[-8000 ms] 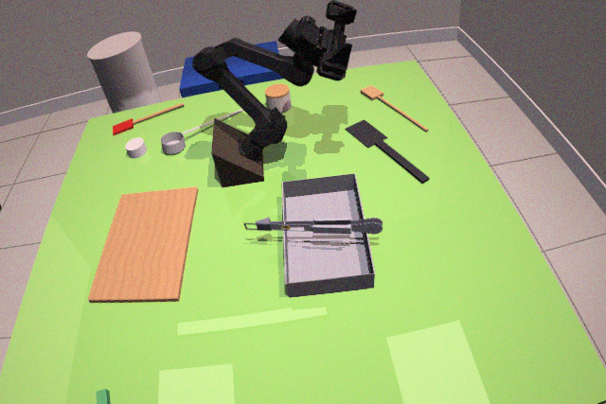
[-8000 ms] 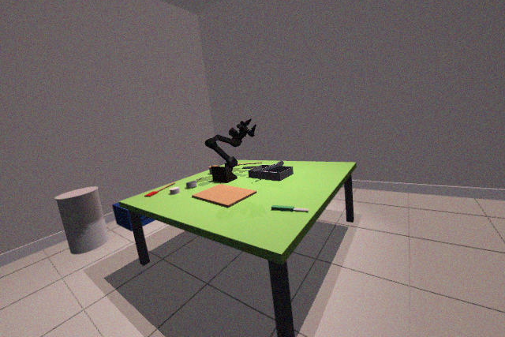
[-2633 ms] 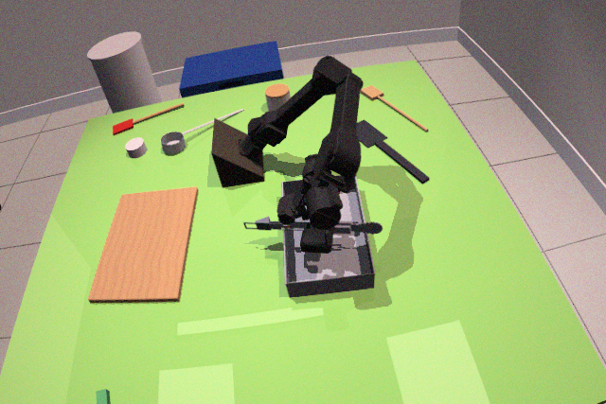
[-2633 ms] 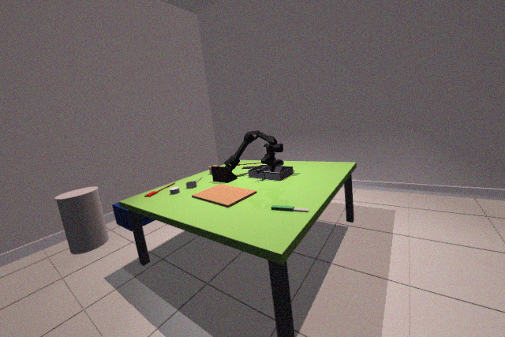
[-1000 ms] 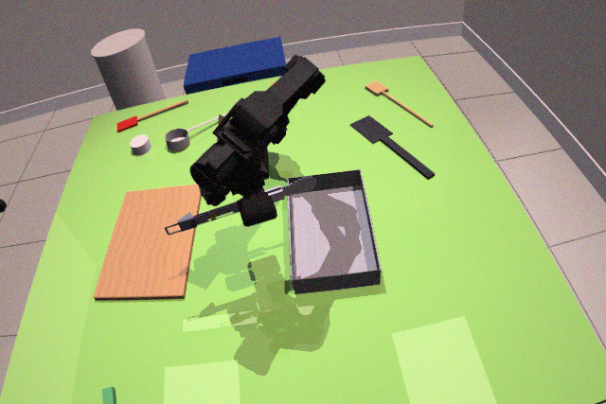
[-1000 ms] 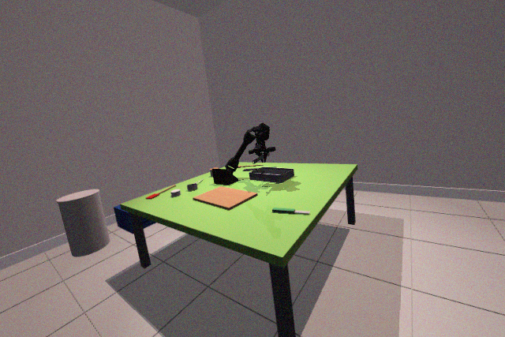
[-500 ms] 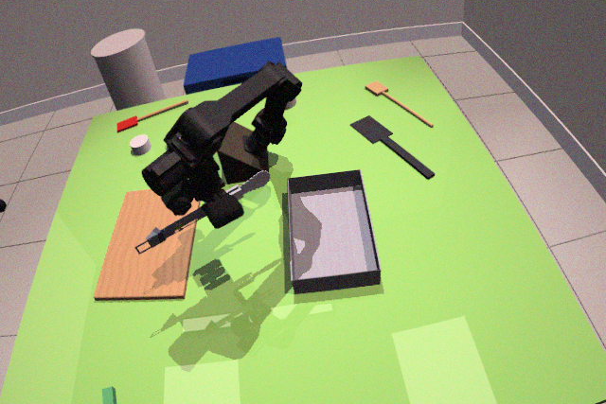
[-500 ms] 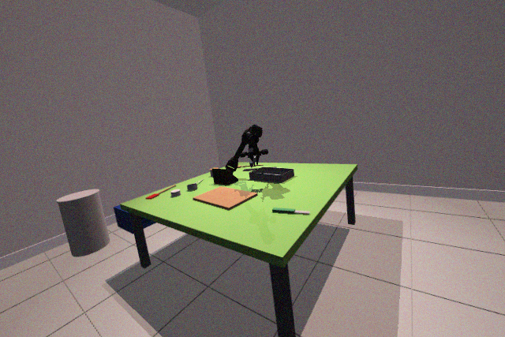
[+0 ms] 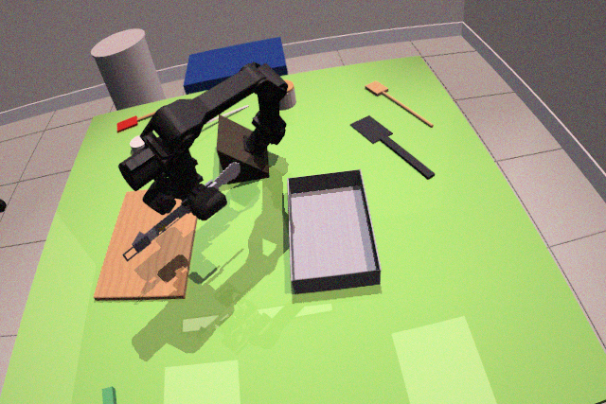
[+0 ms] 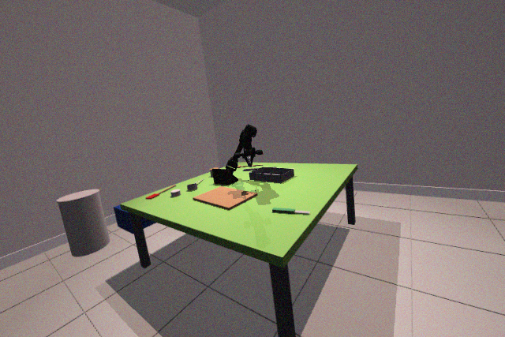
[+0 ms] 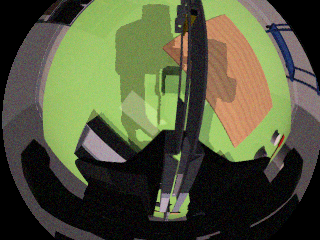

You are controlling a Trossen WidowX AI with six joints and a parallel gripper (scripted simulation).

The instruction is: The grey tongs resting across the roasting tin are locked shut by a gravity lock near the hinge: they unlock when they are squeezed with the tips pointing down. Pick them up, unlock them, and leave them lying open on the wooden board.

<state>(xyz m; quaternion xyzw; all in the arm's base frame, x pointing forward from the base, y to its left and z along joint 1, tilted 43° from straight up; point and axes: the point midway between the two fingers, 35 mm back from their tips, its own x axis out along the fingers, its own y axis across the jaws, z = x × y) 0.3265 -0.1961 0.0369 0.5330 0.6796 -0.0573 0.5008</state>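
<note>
Right now the wooden board is 10 cm behind my gripper tip, 18 cm to the right of it and 15 cm below it. The rest, counted from my gripper tip: dark roasting tin 1 cm behind, 27 cm to the left, 13 cm below; wood-topped pot 60 cm behind, 23 cm to the left, 13 cm below; black spatula 30 cm behind, 50 cm to the left, 16 cm below.
</note>
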